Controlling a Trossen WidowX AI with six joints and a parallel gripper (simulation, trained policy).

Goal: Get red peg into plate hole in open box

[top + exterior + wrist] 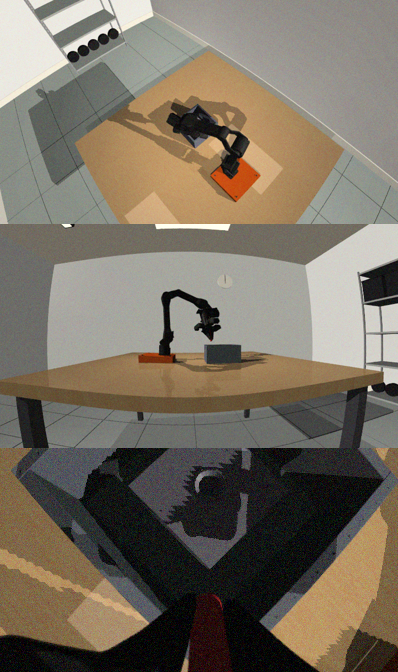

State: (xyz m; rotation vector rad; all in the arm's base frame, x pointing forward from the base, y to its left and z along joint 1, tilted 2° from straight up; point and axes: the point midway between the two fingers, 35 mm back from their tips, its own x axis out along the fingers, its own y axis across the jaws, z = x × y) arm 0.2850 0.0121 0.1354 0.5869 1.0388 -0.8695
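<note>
The red peg is 3 cm above my gripper tip, 1 cm to the left of it and 1 cm behind it. Also, from my gripper tip: grey box 10 cm below, 6 cm to the right, 5 cm ahead; then plate 8 cm below, 6 cm to the right, 5 cm ahead.
</note>
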